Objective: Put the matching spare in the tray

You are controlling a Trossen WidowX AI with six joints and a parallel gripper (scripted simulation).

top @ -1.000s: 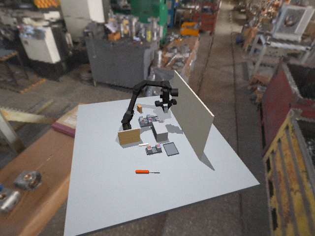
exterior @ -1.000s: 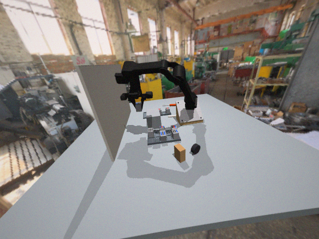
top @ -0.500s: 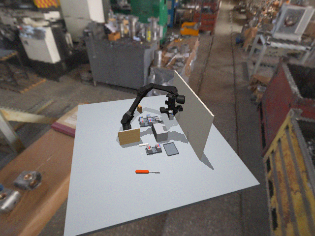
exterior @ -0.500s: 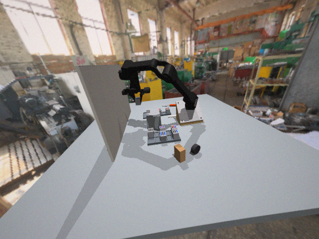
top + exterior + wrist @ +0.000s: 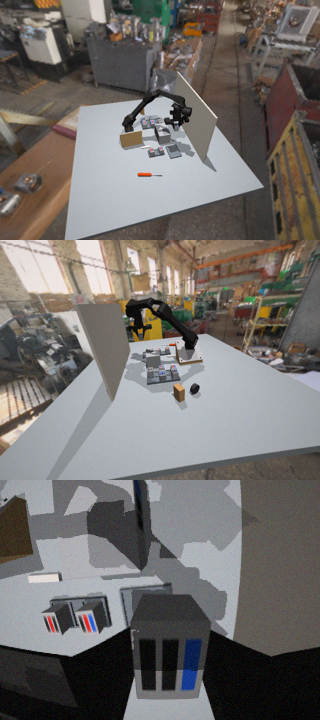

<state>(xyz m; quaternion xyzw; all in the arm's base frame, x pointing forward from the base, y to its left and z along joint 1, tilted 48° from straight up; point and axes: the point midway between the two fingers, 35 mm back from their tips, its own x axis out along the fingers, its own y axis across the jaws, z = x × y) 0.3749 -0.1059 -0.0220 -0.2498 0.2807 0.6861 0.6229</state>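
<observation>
My gripper tip is 30 mm past the dark tray, 80 mm to the left of it and 180 mm above it. The rest, counted from my gripper tip: tall wall panel (150 mm ahead, 120 mm to the left, 40 mm above); grey mounted unit (80 mm behind, 110 mm to the left, 130 mm below); grey spare (20 mm above).
</observation>
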